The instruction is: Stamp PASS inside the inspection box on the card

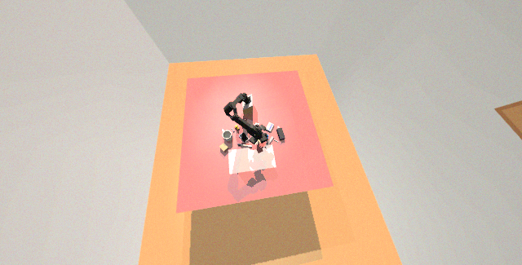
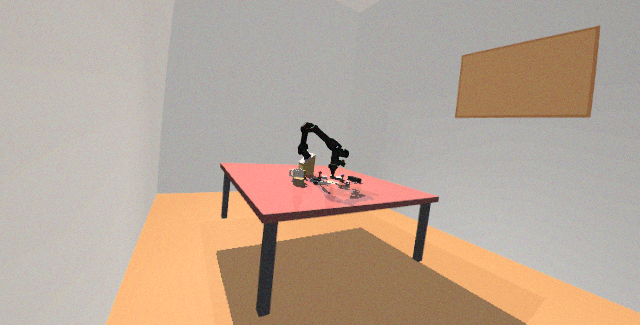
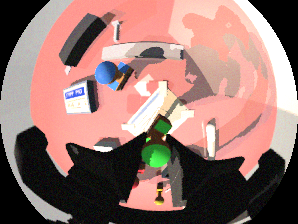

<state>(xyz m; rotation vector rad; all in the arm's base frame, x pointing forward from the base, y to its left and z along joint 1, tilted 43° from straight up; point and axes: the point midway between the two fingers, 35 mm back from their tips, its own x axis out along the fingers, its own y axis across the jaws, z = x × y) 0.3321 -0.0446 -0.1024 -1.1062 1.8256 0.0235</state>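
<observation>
Now: the card 50 mm below my gripper tip. The rest, counted from my gripper tip: green-topped stamp: right at my gripper tip; blue-knobbed stamp: 10 mm ahead, 90 mm to the left, 30 mm below; red-topped stamp: 100 mm behind, 50 mm to the right, 30 mm below.
</observation>
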